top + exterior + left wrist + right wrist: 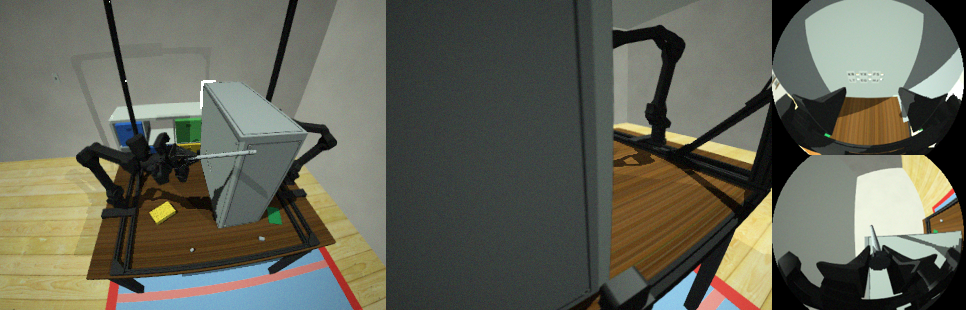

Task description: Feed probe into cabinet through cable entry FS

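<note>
My right gripper is now 80 mm to the right of the probe, 40 mm short of it and 30 mm below it.
</note>
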